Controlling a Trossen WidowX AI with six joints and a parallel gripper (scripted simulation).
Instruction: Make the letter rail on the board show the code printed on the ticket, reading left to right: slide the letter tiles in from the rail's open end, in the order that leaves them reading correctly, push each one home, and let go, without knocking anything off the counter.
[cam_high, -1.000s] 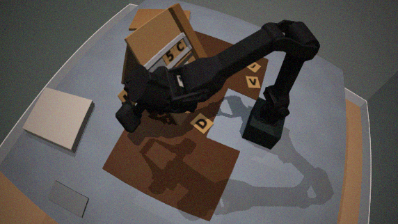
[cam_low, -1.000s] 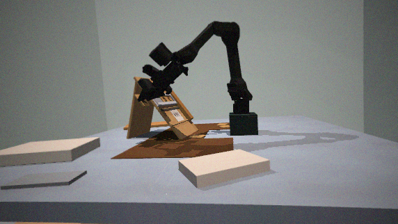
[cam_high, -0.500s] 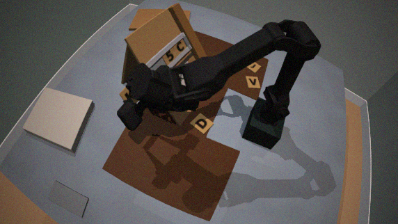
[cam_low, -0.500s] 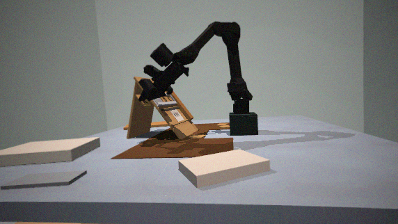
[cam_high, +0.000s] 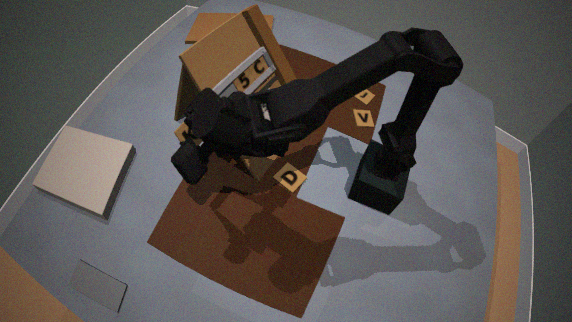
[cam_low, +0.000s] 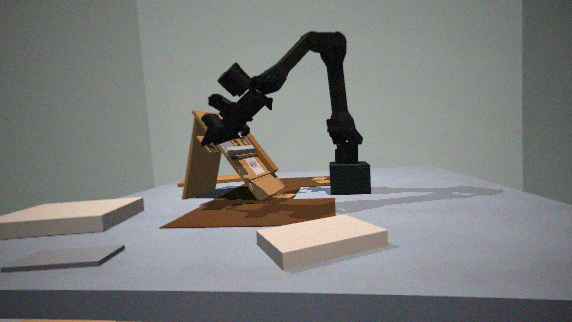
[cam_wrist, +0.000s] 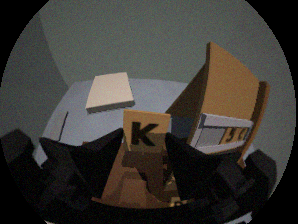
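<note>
Now: gripper tip 17 cm to the left of the white ticket, 11 cm past it and 8 cm above it. Round my gripper tip: thin grey plate 35 cm to the left, 17 cm below, 16 cm ahead; brown mat 22 cm behind, 18 cm below, 14 cm to the right; beige block 34 cm ahead, 16 cm below, 8 cm to the left.
</note>
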